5 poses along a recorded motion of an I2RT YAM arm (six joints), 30 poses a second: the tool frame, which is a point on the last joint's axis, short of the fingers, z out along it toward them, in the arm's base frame.
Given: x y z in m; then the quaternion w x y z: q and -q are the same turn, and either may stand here.
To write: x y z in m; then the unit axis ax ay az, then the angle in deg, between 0 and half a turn. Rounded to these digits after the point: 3 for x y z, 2 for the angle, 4 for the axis.
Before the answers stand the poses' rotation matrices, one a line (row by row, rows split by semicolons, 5 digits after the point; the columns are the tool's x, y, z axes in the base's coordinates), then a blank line. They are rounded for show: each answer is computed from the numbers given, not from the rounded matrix.
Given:
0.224 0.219 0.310 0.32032 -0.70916 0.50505 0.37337
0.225 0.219 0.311 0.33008 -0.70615 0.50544 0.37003
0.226 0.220 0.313 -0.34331 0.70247 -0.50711 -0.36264
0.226 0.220 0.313 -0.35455 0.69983 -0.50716 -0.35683
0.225 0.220 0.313 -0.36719 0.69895 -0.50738 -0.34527
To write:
0.21103 -0.95552 -0.20600; -0.47713 -0.28463 0.83146; -0.85312 -0.07718 -0.51598
0.21521 -0.95812 -0.18892; -0.46956 -0.27115 0.84023; -0.85627 -0.09212 -0.50825
0.22266 -0.96146 -0.16130; -0.46347 -0.24995 0.85013; -0.85768 -0.11453 -0.50126
0.23093 -0.96287 -0.13981; -0.45682 -0.23417 0.85818; -0.85906 -0.13431 -0.49394
0.24671 -0.96282 -0.11004; -0.45570 -0.21548 0.86366; -0.85526 -0.16293 -0.49192

0.224 0.219 0.310 -0.7486 0.5331 0.3941 142.64
0.225 0.219 0.311 -0.7481 0.5355 0.3920 141.45
0.226 0.220 0.313 -0.7479 0.5399 0.3861 139.84
0.226 0.220 0.313 -0.7484 0.5424 0.3816 138.47
0.225 0.220 0.313 -0.7514 0.5455 0.3712 136.92

